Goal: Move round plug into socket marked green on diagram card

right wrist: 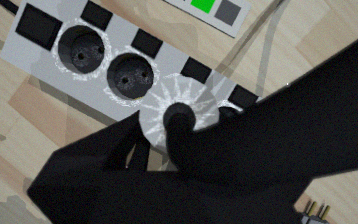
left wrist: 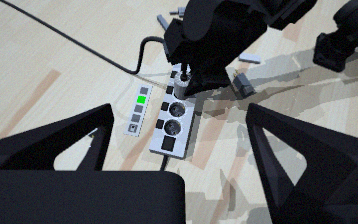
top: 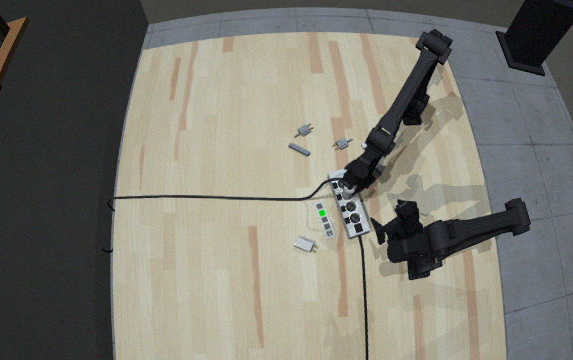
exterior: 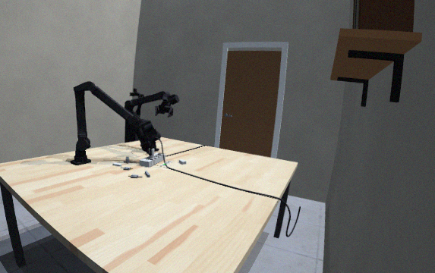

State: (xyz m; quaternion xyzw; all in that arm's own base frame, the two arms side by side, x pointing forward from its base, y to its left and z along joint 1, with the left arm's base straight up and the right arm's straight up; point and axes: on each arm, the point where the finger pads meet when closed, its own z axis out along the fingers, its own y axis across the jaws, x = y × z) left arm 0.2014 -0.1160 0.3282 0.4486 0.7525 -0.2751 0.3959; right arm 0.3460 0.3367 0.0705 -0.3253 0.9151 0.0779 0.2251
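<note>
My right hand is 80 mm short of the diagram card, 90 mm to the right of it and 70 mm above it. The rest, counted from my right hand: round white plug (10 mm to the left, 10 mm above); grey bar (180 mm ahead, 170 mm to the right, 60 mm below); white adapter (130 mm ahead, 190 mm to the left, 60 mm below).
</note>
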